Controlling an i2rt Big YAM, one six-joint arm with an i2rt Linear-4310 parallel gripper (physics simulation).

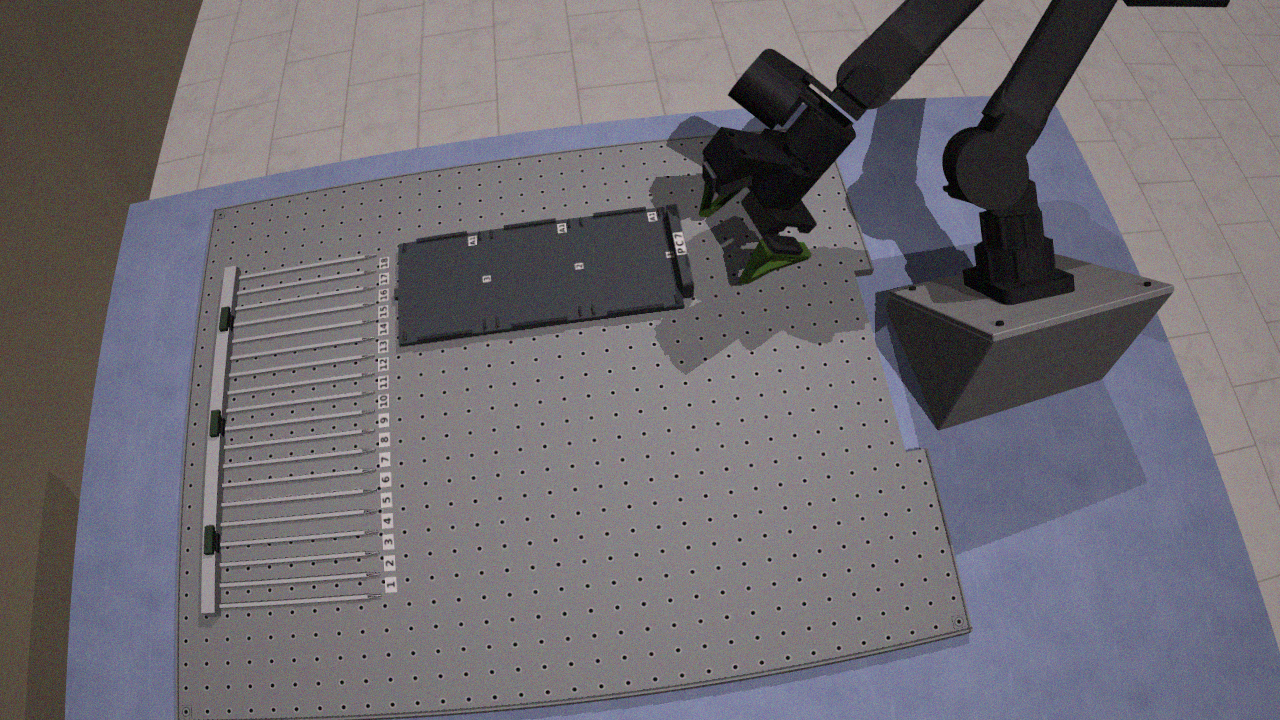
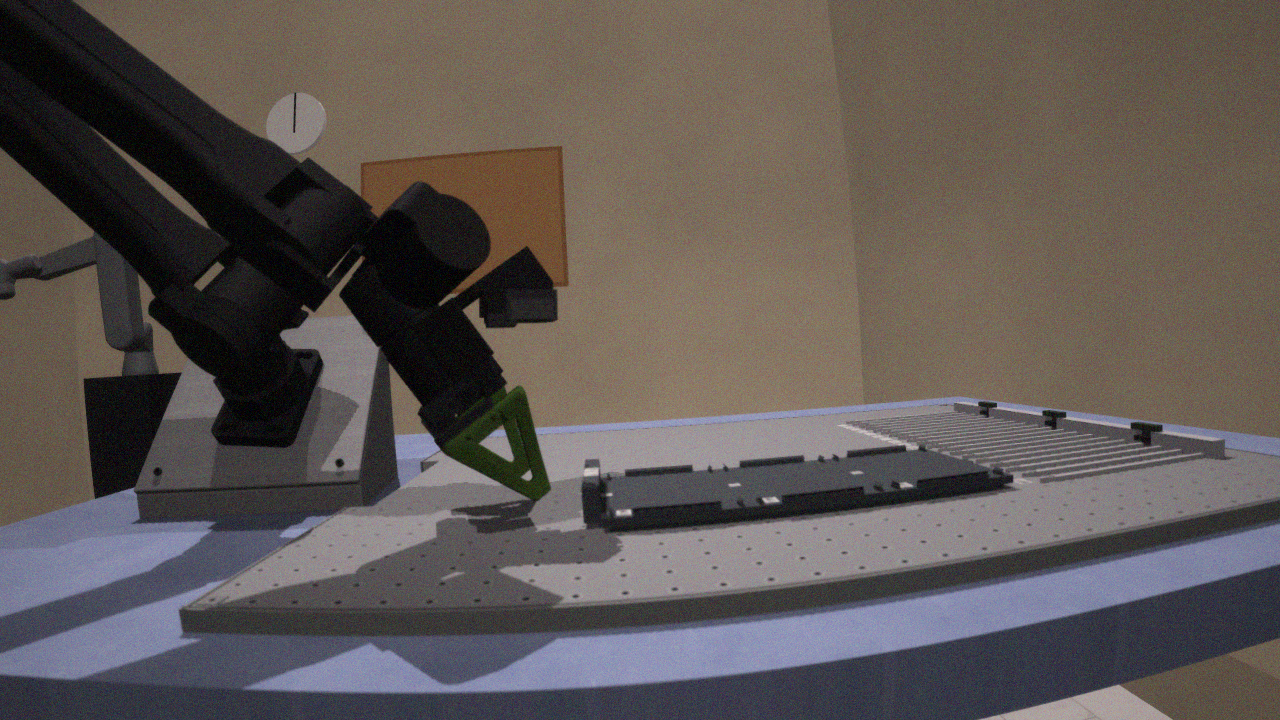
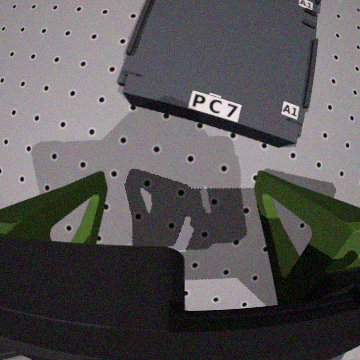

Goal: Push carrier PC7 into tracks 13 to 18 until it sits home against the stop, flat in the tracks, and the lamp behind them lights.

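Places are measured from the arm's base along level axes (x ahead, y left, z up), in centimetres.
Pixels of known places: gripper, fingertip midpoint: [image 1: 722, 248] [image 2: 532, 484] [image 3: 180, 178]; arm's base at its link origin: [image 1: 1017, 286] [image 2: 272, 399].
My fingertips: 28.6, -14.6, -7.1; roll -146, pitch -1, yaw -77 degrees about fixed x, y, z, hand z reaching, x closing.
Observation:
For each thing: its top centre in the pictures, then the offset to it from my fingertips, as dx, dy, dz. "*": a spot on its surface instead. Level surfaces: height alone.
- Carrier PC7 at its top centre: [image 2: 790, 456] [image 1: 535, 261] +20.4, -1.5, +0.9
- lamp at a spot on its surface: [image 2: 1143, 424] [image 1: 225, 318] * +57.6, -2.4, +0.0
- perforated board at its surface level: dz -2.1
- blue table at its surface level: dz -3.4
Carrier PC7 [image 1: 537, 291] [image 2: 805, 484] [image 3: 220, 55] is a long dark grey tray lying flat on the perforated board. Its far end is just outside the track mouths, beside labels 13 to 18, and its raised PC7 end faces my gripper. The thin pale tracks [image 1: 304, 267] run to the stop rail [image 1: 221, 358] [image 2: 1194, 444]. The lamp [image 1: 225, 318] [image 2: 1146, 432] behind the upper tracks is dark. My gripper [image 1: 725, 247] [image 2: 539, 497] [image 3: 180, 178] is open and empty, tilted, its fingertips low over the board behind the PC7 end, apart from it.
Two more dark lamps [image 1: 215, 422] [image 1: 210, 539] sit on the rail behind the lower-numbered tracks. The perforated board [image 1: 626, 537] [image 2: 716, 573] lies on a blue table [image 1: 1029, 617]. The arm's grey wedge base [image 1: 1056, 358] [image 2: 268, 474] stands at the board's near edge.

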